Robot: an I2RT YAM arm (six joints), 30 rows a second.
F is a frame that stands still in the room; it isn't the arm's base.
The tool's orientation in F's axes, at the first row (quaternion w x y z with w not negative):
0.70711 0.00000 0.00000 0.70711
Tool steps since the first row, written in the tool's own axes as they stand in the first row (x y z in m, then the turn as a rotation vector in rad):
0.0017 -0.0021 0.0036 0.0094 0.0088 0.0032
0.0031 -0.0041 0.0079 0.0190 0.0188 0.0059
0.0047 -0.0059 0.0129 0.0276 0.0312 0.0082
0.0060 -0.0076 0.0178 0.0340 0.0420 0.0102
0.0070 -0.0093 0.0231 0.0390 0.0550 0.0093
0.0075 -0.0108 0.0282 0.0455 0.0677 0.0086
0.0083 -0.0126 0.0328 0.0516 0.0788 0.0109
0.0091 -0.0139 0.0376 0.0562 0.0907 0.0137
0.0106 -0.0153 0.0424 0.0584 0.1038 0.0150
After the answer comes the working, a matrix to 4 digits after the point.
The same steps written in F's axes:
0.0021 0.0017 0.0036 -0.0088 0.0094 0.0032
0.0041 0.0031 0.0079 -0.0188 0.0190 0.0059
0.0059 0.0047 0.0129 -0.0312 0.0276 0.0082
0.0076 0.0060 0.0178 -0.0420 0.0340 0.0102
0.0093 0.0070 0.0231 -0.0550 0.0390 0.0093
0.0108 0.0075 0.0282 -0.0677 0.0455 0.0086
0.0126 0.0083 0.0328 -0.0788 0.0516 0.0109
0.0139 0.0091 0.0376 -0.0907 0.0562 0.0137
0.0153 0.0106 0.0424 -0.1038 0.0584 0.0150

The tool's axes in the first row as the columns of a matrix, in F's axes (rounded; the answer above uses it unrounded):
0.0000 -1.0000 0.0000
1.0000 0.0000 0.0000
0.0000 0.0000 1.0000

